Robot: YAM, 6 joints.
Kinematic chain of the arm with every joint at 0, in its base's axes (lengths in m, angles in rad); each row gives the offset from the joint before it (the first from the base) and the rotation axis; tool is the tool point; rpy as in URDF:
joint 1: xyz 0 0 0.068 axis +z
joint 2: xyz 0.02 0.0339 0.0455 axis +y
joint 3: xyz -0.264 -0.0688 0 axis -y
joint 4: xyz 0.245 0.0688 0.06 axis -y
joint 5: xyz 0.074 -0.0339 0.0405 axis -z
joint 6: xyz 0.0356 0 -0.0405 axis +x
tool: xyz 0 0 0 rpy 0 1.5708 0
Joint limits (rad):
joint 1: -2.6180..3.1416
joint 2: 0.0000..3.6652
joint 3: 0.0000..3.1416
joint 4: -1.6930..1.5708
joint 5: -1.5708..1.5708
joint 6: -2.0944..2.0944
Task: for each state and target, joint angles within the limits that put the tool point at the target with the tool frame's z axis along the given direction. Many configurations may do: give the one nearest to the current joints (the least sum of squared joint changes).
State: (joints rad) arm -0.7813 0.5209 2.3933 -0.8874 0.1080 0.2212
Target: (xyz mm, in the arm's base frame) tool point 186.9 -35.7 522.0 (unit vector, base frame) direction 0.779 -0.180 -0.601
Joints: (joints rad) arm -0.1820 1.3834 2.1638 -1.4254 0.0360 0.2212
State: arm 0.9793 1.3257 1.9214 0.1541 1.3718 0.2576
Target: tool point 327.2 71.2 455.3 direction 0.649 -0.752 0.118
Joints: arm 0.3116 1.5026 1.4727 0.3258 1.1542 0.2576
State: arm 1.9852 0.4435 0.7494 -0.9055 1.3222 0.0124
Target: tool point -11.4 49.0 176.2 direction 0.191 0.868 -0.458
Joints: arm 2.3591 0.0020 0.3022 -1.0657 0.8486 0.0124
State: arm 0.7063 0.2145 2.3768 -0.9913 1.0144 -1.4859
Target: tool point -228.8 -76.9 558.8 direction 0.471 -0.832 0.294
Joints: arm 0.1902 0.6373 2.4244 -1.0204 1.1333 -1.4859
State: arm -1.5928 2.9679 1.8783 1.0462 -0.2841 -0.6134
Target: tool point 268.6 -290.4 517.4 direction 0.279 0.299 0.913
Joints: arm -0.8610 2.1259 2.1800 1.5660 -0.4184 -0.6134
